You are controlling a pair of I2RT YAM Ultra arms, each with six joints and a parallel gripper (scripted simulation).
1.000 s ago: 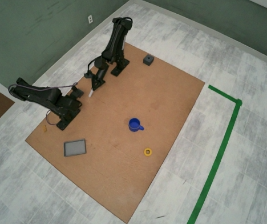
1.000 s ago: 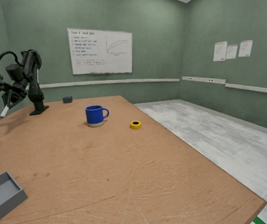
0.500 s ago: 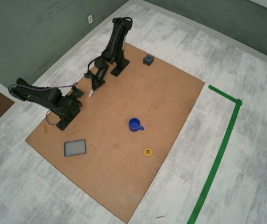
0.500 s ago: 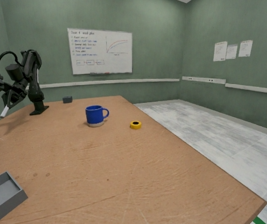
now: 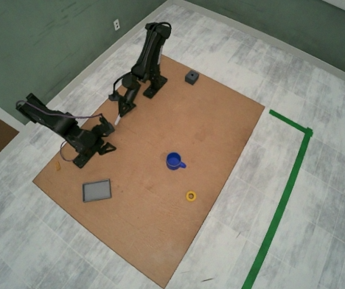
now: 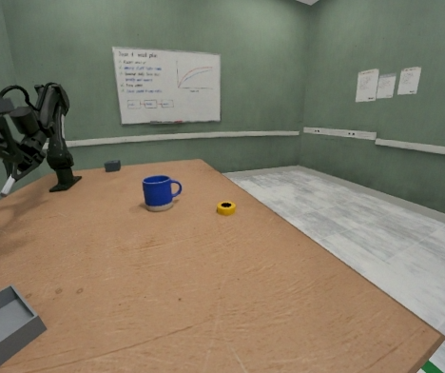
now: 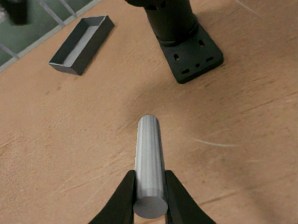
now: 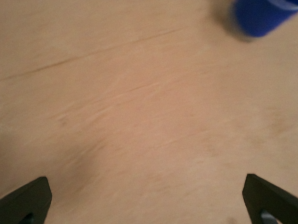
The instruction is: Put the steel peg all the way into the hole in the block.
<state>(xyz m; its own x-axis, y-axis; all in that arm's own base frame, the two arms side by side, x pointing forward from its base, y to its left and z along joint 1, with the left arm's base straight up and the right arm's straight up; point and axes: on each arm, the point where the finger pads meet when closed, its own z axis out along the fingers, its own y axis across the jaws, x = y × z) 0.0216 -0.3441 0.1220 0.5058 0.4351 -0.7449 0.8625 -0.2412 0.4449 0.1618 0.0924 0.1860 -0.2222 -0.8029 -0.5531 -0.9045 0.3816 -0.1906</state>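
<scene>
The steel peg is 2 cm to the right of my left hand and 1 cm below it. Also, from my left hand: blue mug (38 cm ahead, 8 cm below, 1 cm to the right); then grey tray (38 cm to the right, 15 cm ahead, 11 cm below); then small orange piece (43 cm to the right, 13 cm behind, 12 cm below).
</scene>
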